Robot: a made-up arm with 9 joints. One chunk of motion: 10 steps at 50 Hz.
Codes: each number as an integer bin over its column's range. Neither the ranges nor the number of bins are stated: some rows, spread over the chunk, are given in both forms.
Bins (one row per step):
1: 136 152 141 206 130 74
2: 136 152 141 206 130 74
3: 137 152 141 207 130 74
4: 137 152 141 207 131 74
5: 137 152 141 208 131 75
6: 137 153 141 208 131 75
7: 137 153 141 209 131 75
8: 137 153 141 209 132 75
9: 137 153 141 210 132 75
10: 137 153 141 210 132 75
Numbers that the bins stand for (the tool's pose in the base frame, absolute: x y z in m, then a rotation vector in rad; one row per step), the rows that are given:
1: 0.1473 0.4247 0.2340 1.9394 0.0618 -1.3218
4: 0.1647 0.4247 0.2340 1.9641 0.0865 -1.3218
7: 0.1647 0.4420 0.2340 2.0135 0.0865 -1.2971
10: 0.1647 0.4420 0.2340 2.0382 0.1112 -1.2971
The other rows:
2: 0.1473 0.4247 0.2340 1.9394 0.0618 -1.3218
3: 0.1647 0.4247 0.2340 1.9641 0.0618 -1.3218
5: 0.1647 0.4247 0.2340 1.9888 0.0865 -1.2971
6: 0.1647 0.4420 0.2340 1.9888 0.0865 -1.2971
8: 0.1647 0.4420 0.2340 2.0135 0.1112 -1.2971
9: 0.1647 0.4420 0.2340 2.0382 0.1112 -1.2971

